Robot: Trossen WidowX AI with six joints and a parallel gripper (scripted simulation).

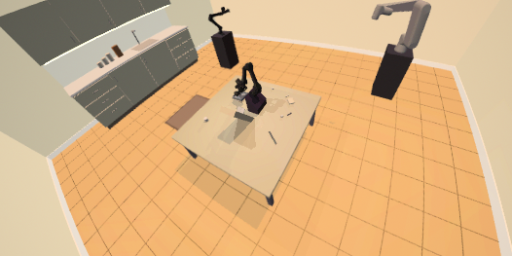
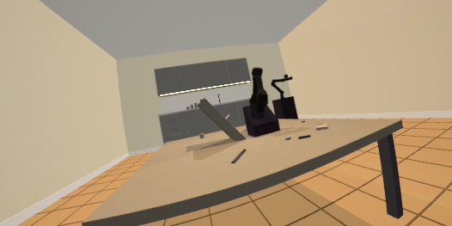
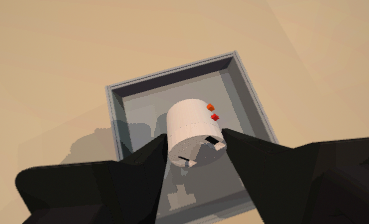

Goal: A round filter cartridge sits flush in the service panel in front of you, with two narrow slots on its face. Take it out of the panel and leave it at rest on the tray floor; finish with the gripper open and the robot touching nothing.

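Right now my gripper tip is right at the round filter cartridge. Also, from my gripper tip: white cylinder 520 mm ahead, 130 mm to the right, 30 mm below; service panel 380 mm ahead, 290 mm to the left, 120 mm above; tray 40 mm below.
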